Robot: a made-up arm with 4 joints.
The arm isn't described. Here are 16 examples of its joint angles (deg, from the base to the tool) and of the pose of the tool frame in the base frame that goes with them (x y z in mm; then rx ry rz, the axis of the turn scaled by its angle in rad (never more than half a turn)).
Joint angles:
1: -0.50 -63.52 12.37 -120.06
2: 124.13 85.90 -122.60 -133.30
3: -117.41 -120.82 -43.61 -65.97
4: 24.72 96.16 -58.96 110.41
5: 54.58 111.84 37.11 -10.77
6: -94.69 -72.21 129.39 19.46
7: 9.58 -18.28 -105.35 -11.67
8: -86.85 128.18 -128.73 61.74
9: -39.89 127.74 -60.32 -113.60
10: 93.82 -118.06 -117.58 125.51
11: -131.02 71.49 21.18 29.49
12: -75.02 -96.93 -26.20 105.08
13: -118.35 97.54 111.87 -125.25
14: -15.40 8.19 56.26 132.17
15: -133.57 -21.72 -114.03 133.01
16: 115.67 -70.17 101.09 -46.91
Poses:
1: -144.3 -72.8 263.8 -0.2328 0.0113 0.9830
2: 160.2 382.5 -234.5 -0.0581 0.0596 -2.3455
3: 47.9 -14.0 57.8 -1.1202 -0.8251 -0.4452
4: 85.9 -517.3 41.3 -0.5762 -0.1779 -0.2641
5: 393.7 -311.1 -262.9 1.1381 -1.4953 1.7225
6: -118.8 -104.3 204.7 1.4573 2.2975 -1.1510
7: -211.7 -325.7 231.9 0.5953 1.7917 0.0683
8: 232.9 73.5 546.0 2.3291 -0.2748 -0.5834
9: 335.6 -266.9 365.6 -0.2297 -1.7977 -1.3165
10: 229.1 -21.9 177.4 0.6833 -2.6052 -0.9283
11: 32.0 458.1 693.6 -1.8698 0.6554 0.6080
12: 141.4 114.3 87.7 -0.2874 1.1526 2.5639
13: 249.4 360.5 658.0 -0.1984 -0.0960 -2.5749
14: -273.8 -226.4 282.8 0.9412 -0.6439 -1.8384
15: -163.3 74.4 245.0 0.8904 0.7023 1.5004
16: -230.8 1.1 219.9 0.3662 -0.2204 -0.8504
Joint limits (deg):
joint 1: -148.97..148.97
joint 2: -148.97..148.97
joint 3: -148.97..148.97
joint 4: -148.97..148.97
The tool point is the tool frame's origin. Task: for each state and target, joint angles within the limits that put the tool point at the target. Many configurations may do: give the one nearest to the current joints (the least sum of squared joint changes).
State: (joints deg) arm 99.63 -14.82 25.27 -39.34
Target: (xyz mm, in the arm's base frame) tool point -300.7 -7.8 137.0
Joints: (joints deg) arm 113.63 -54.65 40.31 -41.68
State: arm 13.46 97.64 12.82 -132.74
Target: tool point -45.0 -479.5 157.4
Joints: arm 16.76 47.21 38.61 -148.79
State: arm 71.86 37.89 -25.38 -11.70
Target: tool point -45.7 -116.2 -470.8
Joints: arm 85.49 54.84 -1.17 4.52
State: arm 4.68 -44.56 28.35 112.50
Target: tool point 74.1 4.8 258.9
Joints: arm 41.71 -84.70 -16.50 148.97
